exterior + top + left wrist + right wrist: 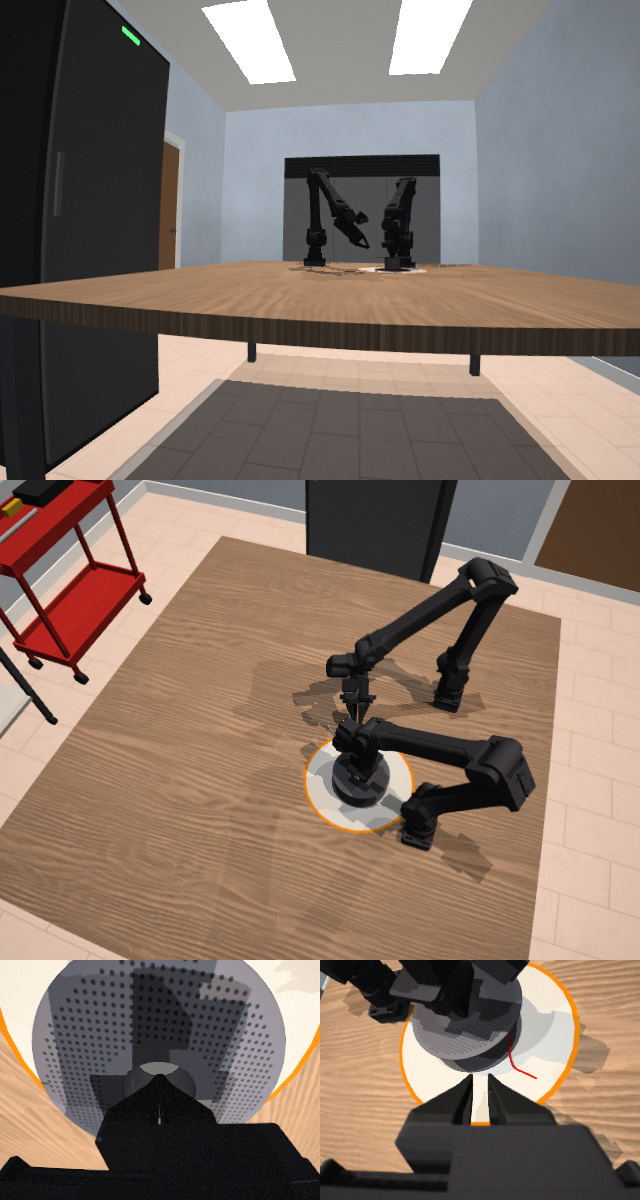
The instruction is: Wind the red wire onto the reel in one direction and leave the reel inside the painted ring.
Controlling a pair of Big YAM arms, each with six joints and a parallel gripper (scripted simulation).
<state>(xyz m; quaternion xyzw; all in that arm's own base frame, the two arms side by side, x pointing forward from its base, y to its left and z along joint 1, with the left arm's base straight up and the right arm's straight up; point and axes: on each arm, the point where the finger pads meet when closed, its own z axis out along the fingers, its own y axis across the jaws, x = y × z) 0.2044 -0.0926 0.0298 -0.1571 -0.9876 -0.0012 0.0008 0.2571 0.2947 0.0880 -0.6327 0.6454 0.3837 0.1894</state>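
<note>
Now: the dark grey reel 1 cm below my left hand and 1 cm ahead of it. The rest, counted from my left hand: orange painted ring (4 cm below, 1 cm to the right, 1 cm ahead).
</note>
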